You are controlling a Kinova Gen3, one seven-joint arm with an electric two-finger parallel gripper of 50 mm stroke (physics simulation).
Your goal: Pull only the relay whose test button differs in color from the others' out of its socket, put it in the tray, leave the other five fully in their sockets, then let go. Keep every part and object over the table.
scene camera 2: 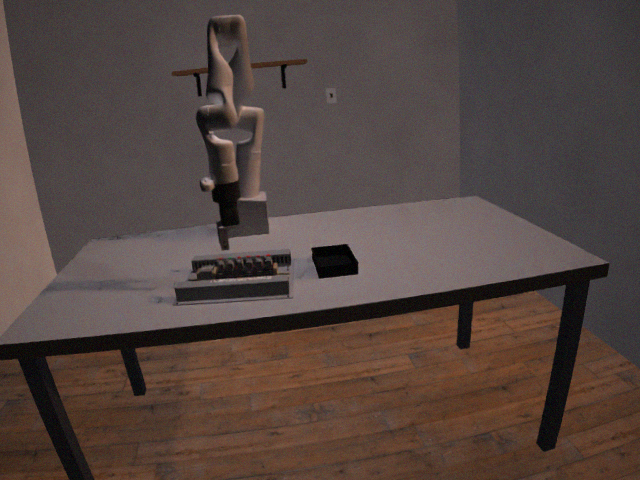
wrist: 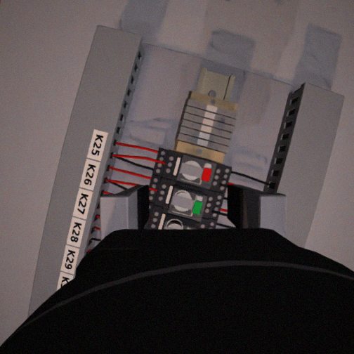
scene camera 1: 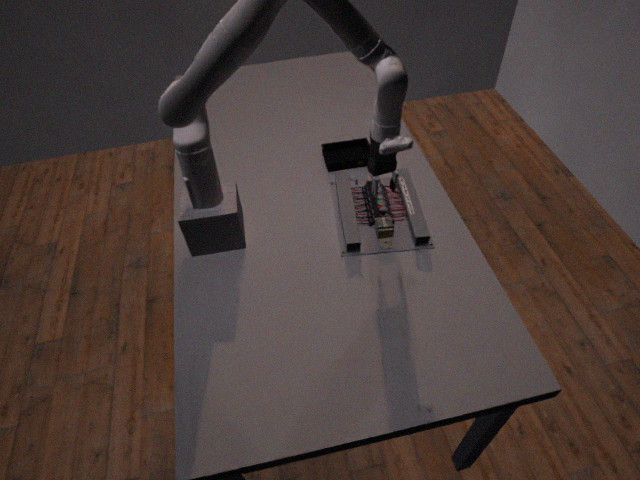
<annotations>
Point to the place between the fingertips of the gripper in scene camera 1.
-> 383, 191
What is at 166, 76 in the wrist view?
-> A panel.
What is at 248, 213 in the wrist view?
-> The gripper.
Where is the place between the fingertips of the gripper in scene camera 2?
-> At 224, 246
</annotations>
